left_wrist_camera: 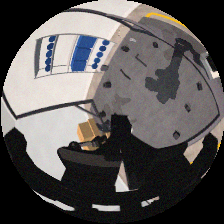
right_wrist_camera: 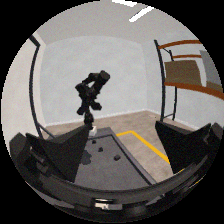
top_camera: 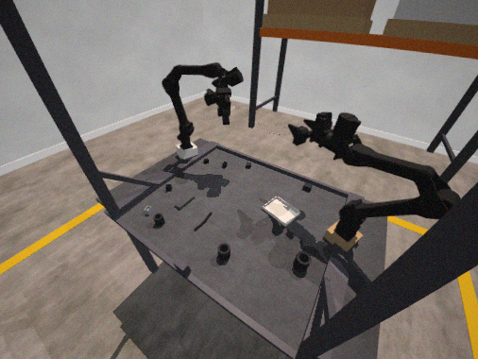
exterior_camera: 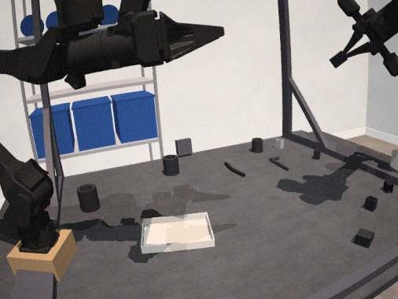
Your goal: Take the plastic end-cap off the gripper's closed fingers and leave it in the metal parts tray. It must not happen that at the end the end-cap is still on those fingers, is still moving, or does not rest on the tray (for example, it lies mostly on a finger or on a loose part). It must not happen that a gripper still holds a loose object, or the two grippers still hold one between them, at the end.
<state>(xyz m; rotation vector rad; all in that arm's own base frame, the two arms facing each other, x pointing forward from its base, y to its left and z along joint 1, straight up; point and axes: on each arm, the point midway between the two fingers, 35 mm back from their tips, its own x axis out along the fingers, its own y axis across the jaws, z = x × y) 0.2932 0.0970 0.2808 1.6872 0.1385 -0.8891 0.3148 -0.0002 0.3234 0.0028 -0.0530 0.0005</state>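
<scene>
The plastic end-cap is 2 cm to the right of my left hand, 2 cm below it and 2 cm behind it. Also, from my left hand: white metal parts tray: 38 cm to the right, 35 cm below, 5 cm behind.
The plastic end-cap lies 320 mm to the left of my right hand, 90 mm behind it and 40 mm below it. From my right hand the other things lie so: white metal parts tray: 370 mm below, 110 mm behind, 30 mm to the right.
</scene>
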